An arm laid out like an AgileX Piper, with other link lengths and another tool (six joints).
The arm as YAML. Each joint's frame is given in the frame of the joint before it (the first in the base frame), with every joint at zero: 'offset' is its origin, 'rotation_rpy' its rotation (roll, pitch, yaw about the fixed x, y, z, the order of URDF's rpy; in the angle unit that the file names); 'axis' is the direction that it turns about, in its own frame. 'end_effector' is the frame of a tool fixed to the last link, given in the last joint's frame.
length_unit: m
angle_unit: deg
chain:
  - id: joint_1
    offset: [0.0, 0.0, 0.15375]
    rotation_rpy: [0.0, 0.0, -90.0]
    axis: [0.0, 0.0, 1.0]
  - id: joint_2
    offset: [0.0, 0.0, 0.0]
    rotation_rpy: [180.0, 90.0, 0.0]
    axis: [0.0, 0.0, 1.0]
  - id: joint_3
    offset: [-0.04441, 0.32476, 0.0]
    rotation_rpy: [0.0, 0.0, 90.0]
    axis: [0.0, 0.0, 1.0]
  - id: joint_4
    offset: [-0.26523, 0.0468, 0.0]
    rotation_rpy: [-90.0, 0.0, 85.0]
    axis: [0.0, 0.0, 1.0]
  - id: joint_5
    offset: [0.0, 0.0, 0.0]
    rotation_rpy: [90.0, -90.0, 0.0]
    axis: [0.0, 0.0, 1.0]
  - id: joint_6
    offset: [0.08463, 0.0, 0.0]
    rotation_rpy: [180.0, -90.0, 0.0]
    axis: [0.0, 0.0, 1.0]
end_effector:
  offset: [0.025, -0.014, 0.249]
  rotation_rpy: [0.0, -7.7, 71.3]
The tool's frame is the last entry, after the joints.
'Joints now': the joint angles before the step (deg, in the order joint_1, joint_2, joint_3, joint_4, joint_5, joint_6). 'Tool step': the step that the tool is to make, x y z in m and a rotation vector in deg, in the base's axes. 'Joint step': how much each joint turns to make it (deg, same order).
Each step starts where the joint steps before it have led.
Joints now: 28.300, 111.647, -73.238, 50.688, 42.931, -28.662
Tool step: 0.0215, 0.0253, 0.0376, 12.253, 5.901, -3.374
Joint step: -4.544, 3.965, -2.826, 15.904, 6.676, -7.574
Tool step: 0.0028, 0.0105, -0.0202, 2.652, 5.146, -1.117
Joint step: -0.531, 5.139, -0.949, 4.998, 1.872, -1.654
